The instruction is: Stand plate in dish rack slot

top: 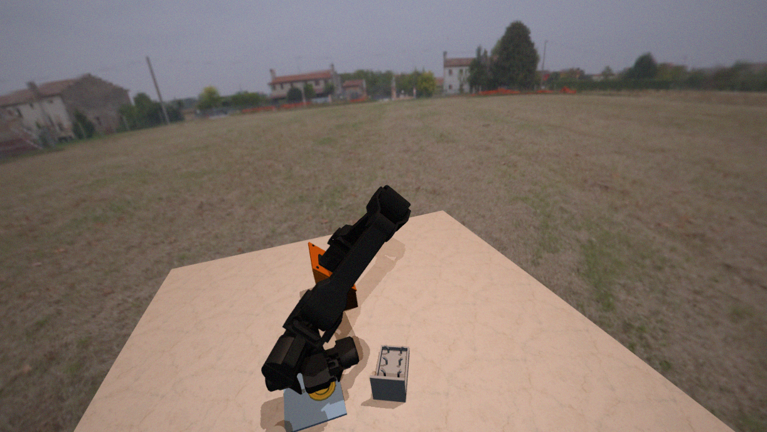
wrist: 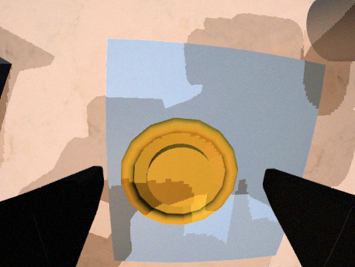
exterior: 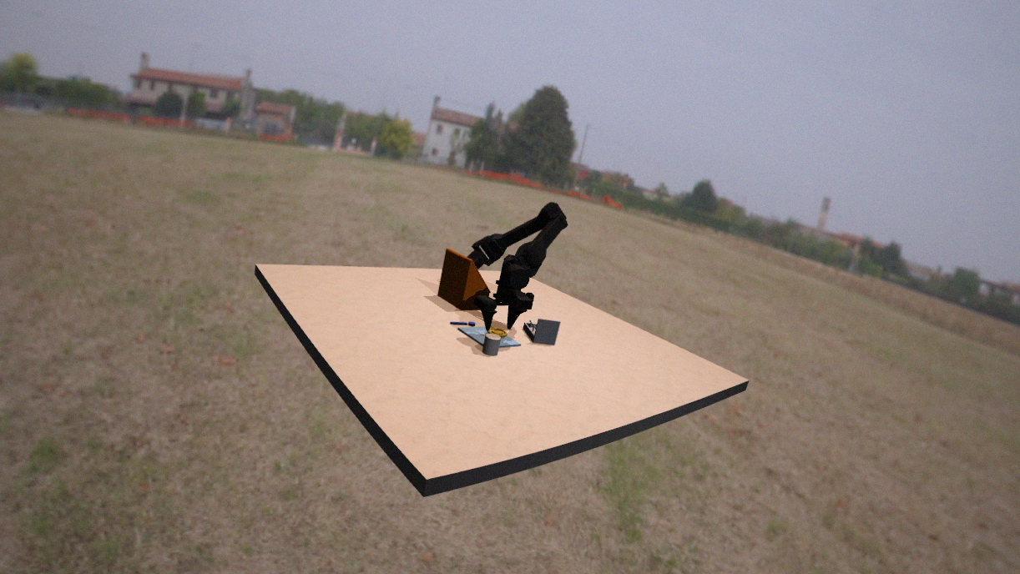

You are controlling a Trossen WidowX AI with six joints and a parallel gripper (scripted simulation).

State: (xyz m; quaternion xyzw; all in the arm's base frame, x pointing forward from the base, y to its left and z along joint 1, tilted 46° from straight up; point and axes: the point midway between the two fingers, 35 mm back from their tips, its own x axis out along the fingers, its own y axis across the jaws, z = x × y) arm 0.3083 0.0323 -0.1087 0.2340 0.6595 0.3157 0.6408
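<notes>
Now: the yellow plate 10 mm below my gripper tip. Also, from my gripper tip: blue spoon 120 mm behind, 40 mm to the right, 30 mm below; dish rack 170 mm to the left, 10 mm below; light blue mat 30 mm below, 20 mm to the right, 10 mm behind.
</notes>
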